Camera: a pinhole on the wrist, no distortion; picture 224 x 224 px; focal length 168.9 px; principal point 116.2 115.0 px. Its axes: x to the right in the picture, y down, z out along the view. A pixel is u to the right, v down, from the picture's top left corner.
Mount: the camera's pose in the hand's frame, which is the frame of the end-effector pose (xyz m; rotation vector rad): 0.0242 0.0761 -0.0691 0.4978 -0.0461 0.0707
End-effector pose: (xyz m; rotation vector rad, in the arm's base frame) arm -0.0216 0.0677 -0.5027 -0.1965 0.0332 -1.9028
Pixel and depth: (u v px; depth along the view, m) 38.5 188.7 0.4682
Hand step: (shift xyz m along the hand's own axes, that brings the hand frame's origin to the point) -0.2192 0.0189 0.4257
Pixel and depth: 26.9 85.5 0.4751
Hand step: -0.2324 -0.2381 0.2930
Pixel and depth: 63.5 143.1 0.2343
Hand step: -0.0580 -0.0060 0.1506
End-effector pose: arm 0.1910 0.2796 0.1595 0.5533 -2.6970 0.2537
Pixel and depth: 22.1 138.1 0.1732
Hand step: -0.0785 0.0085 0.0882
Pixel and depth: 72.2 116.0 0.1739
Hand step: -0.0257 -0.0088 0.0812
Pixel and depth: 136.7 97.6 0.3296
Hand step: 0.0579 -0.1091 0.2065
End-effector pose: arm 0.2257 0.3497 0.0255 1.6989 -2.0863 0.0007
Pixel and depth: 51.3 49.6 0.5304
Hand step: -0.1770 -0.3692 0.2863
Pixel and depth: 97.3 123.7 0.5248
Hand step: -0.0506 -0.1547 0.4007
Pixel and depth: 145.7 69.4 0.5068
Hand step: 0.1096 -0.2813 0.3161
